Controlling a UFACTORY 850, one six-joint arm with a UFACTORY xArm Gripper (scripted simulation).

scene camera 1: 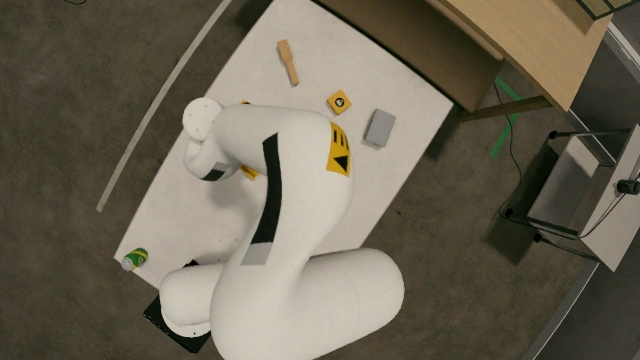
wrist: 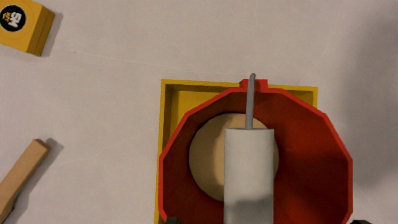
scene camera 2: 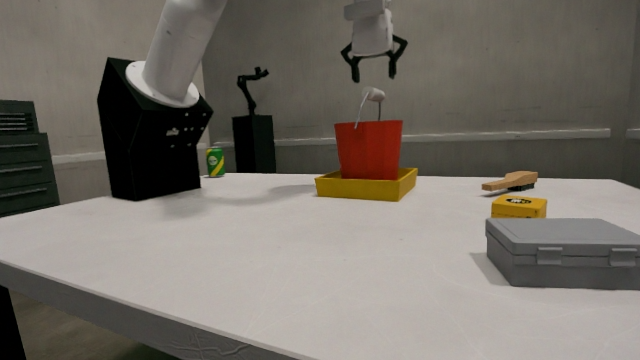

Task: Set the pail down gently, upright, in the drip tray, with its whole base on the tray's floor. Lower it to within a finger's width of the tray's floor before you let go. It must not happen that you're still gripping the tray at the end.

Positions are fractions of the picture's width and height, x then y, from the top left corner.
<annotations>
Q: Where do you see a grey case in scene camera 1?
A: At 0.60,0.35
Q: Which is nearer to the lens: the yellow drip tray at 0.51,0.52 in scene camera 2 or the wooden brush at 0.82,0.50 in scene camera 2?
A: The yellow drip tray.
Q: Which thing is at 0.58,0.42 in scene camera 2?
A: A red pail.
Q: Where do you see a grey case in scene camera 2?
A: At 0.91,0.70
</annotations>
